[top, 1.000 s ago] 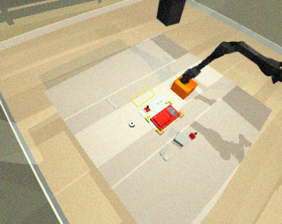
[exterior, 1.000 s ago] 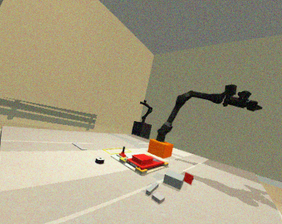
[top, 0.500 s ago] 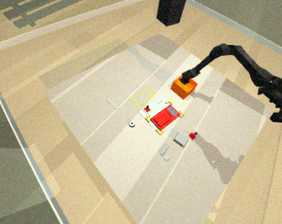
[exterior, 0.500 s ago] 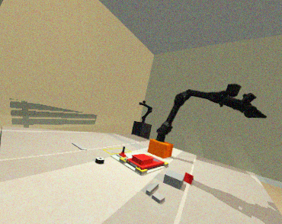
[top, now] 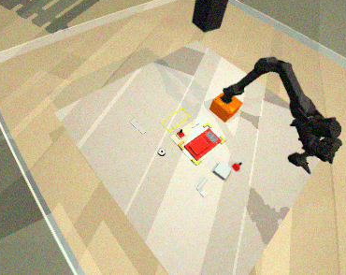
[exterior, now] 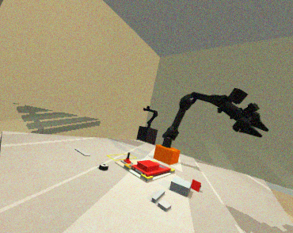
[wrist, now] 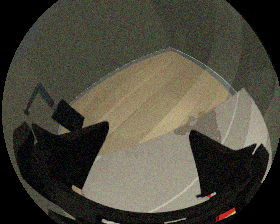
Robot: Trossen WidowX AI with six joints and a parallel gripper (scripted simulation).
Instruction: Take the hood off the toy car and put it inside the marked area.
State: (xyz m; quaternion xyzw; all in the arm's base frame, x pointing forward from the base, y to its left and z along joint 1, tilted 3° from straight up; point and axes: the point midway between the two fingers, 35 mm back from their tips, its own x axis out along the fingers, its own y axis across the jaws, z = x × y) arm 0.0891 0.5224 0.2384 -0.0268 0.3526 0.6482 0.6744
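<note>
Now: gripper tip 410 mm to the left of the red hood, 260 mm above it and 240 mm short of it. Round my gripper tip: black-and-white wheel 490 mm to the right, 430 mm ahead, 290 mm below.
</note>
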